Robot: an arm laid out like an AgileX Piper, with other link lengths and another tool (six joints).
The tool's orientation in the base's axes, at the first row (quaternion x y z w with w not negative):
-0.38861 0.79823 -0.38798 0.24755
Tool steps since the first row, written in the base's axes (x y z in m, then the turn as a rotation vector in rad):
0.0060 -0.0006 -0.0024 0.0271 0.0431 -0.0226
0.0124 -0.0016 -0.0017 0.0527 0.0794 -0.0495
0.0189 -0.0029 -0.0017 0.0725 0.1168 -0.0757
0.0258 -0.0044 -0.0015 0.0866 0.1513 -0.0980
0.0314 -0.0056 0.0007 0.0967 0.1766 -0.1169
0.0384 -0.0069 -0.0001 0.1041 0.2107 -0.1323
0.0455 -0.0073 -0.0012 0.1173 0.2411 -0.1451
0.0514 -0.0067 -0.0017 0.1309 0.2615 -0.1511
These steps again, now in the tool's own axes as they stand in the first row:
-0.0027 -0.0009 0.0058 -0.0485 0.0238 0.0135
-0.0057 -0.0046 0.0103 -0.0902 0.0491 0.0313
-0.0084 -0.0079 0.0154 -0.1295 0.0768 0.0443
-0.0111 -0.0116 0.0207 -0.1636 0.1025 0.0522
-0.0136 -0.0162 0.0239 -0.1882 0.1236 0.0593
-0.0165 -0.0191 0.0298 -0.2187 0.1464 0.0588
-0.0201 -0.0214 0.0355 -0.2498 0.1632 0.0624
-0.0240 -0.0233 0.0397 -0.2736 0.1704 0.0666

